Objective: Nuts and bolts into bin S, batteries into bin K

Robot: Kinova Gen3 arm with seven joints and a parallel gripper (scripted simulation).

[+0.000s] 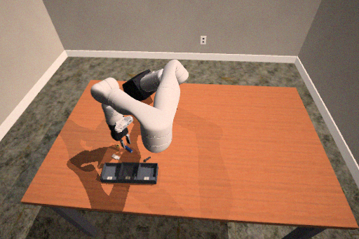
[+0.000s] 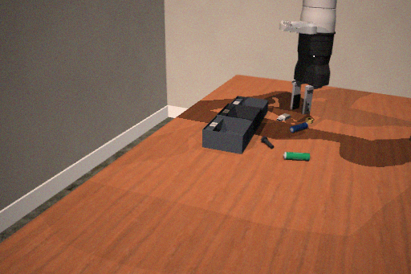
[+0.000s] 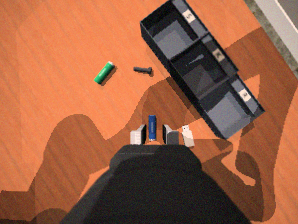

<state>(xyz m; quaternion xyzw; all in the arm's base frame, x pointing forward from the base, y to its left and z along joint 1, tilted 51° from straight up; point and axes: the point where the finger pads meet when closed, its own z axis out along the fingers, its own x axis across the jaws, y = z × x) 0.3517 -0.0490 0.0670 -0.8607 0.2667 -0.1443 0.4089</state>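
Now: the blue battery 6 cm below my hand. Also, from my hand: USB stick: 5 cm ahead, 4 cm to the right, 6 cm below; then yellow nut: 1 cm behind, 6 cm to the right, 6 cm below; then black bolt: 3 cm ahead, 11 cm to the left, 6 cm below.
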